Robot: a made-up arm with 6 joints.
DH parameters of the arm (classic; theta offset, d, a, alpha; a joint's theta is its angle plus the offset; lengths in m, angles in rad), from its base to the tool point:
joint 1: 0 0.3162 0 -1.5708
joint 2: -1.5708 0 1.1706 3.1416
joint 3: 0 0 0 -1.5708
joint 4: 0 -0.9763 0 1.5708
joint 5: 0 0.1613 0 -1.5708
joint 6: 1.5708 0 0 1.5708
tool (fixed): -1.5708 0 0 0
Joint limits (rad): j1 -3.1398..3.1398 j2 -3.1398..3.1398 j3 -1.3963..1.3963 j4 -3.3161..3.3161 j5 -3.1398..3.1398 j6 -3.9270..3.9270
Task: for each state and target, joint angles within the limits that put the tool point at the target. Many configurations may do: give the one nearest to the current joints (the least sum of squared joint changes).
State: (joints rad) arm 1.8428 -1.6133 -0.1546 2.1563 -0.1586 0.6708
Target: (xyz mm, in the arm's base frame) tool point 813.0 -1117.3 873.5
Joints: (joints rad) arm 2.2609 -1.9099 -0.1961 2.1205 -0.1586 0.6708
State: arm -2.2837 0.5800 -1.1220 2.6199 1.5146 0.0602
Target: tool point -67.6 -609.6 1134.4
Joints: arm -1.9096 -0.2894 -0.6885 2.6077 1.5146 0.0602
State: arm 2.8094 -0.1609 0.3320 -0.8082 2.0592 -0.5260
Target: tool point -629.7 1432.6 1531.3
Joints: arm 2.0636 0.5392 0.8618 -0.7031 2.0592 -0.5260
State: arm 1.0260 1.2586 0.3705 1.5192 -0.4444 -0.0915
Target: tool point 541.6 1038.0 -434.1
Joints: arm 1.0964 1.3653 -0.3440 1.5238 -0.4444 -0.0915
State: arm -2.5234 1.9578 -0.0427 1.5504 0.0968 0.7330
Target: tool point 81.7 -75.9 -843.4
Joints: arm -2.7261 2.3079 -0.5722 2.2588 0.0968 0.7330
